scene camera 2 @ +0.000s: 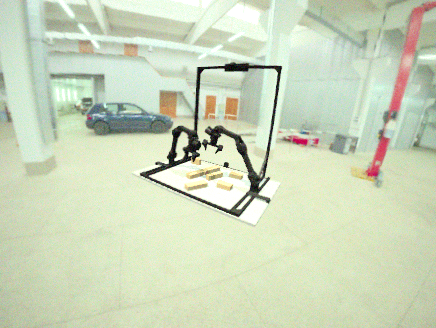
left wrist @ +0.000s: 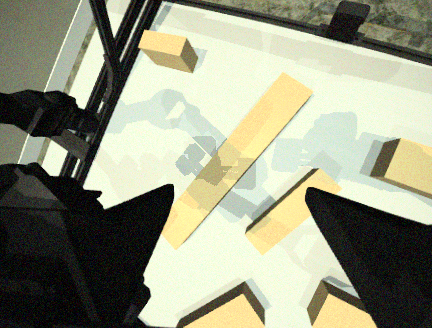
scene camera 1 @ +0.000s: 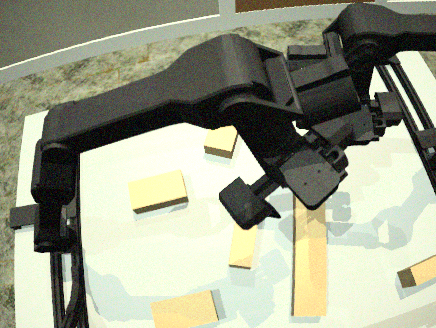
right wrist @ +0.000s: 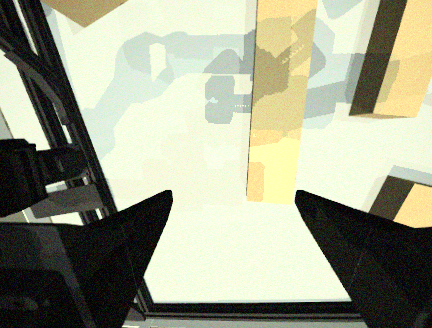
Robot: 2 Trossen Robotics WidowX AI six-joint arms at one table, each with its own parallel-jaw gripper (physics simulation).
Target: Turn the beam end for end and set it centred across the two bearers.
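Places are measured from the left arm's base along level axes (x ahead, y down, z left), in centimetres.
Pixels of known places: left gripper, fingertip midpoint: (scene camera 2: 210, 152) (left wrist: 239, 191); right gripper, fingertip midpoint: (scene camera 2: 190, 160) (right wrist: 233, 195); left arm's base, origin of the base link: (scene camera 2: 254, 190) (scene camera 1: 63, 239); right arm's base, origin of the base link: (scene camera 2: 171, 164) (left wrist: 90, 122) (right wrist: 72, 162).
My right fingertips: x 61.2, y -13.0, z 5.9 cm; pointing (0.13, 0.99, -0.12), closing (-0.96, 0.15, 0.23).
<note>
For each thing: its top centre in the pictures, then the offset to it from my right fingertips.
- long flat wooden bar, middle of its top: (right wrist: 282, 52) (left wrist: 226, 166) (scene camera 1: 310, 221) (scene camera 2: 204, 169) dx -7.8, dy +11.1, dz -11.9 cm
- shorter narrow block, middle of its top: (left wrist: 290, 213) (right wrist: 423, 29) (scene camera 1: 245, 224) (scene camera 2: 214, 173) dx -21.0, dy +10.5, dz -9.9 cm
The beam, a long flat wooden bar (scene camera 1: 309, 270) (scene camera 2: 196, 175) (left wrist: 270, 120) (right wrist: 275, 165), lies on the white table. A shorter narrow block (scene camera 1: 243, 248) (scene camera 2: 214, 176) (left wrist: 295, 212) (right wrist: 410, 60) lies beside it. Which blocks are the bearers I cannot tell. My left gripper (scene camera 2: 213, 147) (left wrist: 239, 191) is open and empty above the beam and the narrow block; in scene camera 1 its own body partly hides it. My right gripper (right wrist: 233, 195) is open and empty above the table near one beam end; the arms partly hide it in scene camera 1.
Other wooden blocks lie around: one (scene camera 1: 157, 191) (scene camera 2: 225, 186), one (scene camera 1: 221, 141) (scene camera 2: 196, 186) (right wrist: 415, 207), one (scene camera 1: 185, 311) (scene camera 2: 236, 175) (left wrist: 410, 162), and one (scene camera 1: 422, 271) (scene camera 2: 196, 161) (left wrist: 165, 50) near the right arm's rail. The grippers are close together. A black frame surrounds the table.
</note>
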